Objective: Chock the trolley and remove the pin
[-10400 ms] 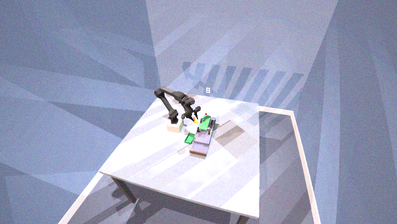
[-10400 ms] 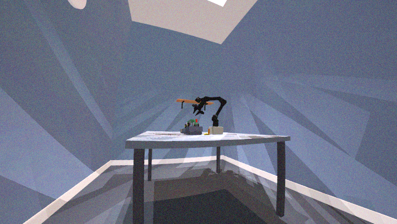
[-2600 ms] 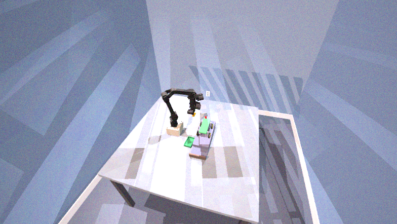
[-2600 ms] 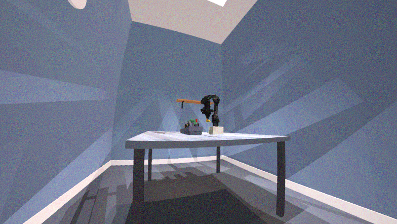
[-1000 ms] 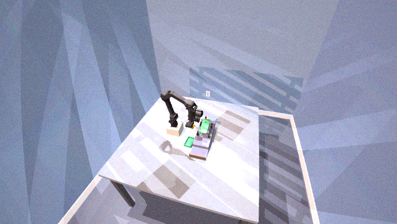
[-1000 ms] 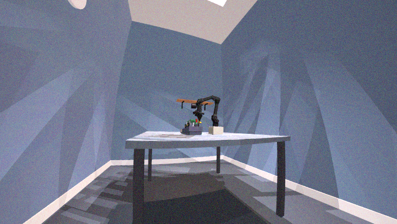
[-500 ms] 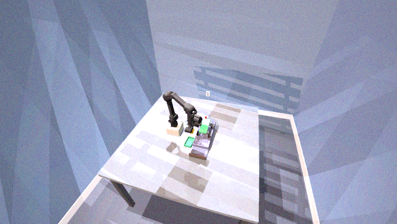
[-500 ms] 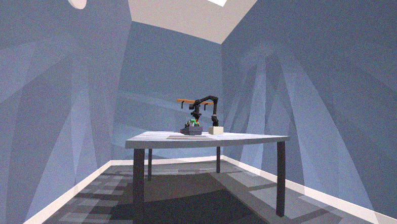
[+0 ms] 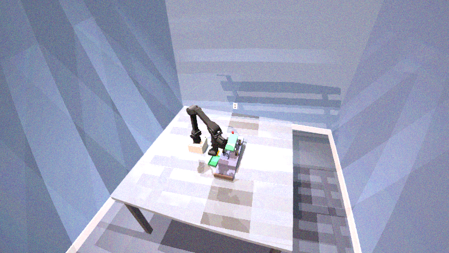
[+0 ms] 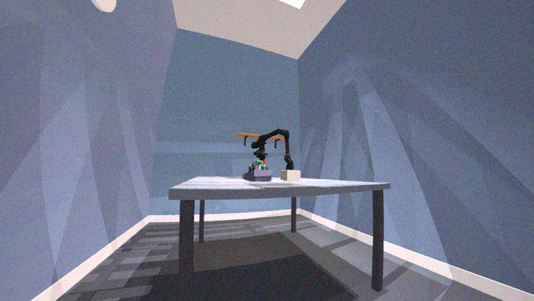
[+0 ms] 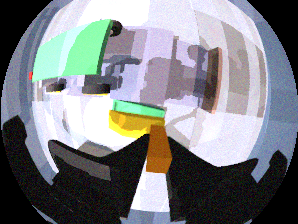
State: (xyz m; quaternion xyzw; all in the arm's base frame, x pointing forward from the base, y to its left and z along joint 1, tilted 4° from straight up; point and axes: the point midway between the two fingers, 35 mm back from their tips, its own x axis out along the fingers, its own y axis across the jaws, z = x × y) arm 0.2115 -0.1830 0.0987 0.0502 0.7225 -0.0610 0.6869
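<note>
My gripper tip is now 11 cm short of the red-headed stop pin, 26 cm to the right of it and 2 cm above it. Round my gripper tip: green-topped trolley 11 cm ahead, 15 cm to the left, 4 cm below; then yellow chock 2 cm to the left, 1 cm below; then brown ramp lip 7 cm ahead, 13 cm to the right, 12 cm below.
</note>
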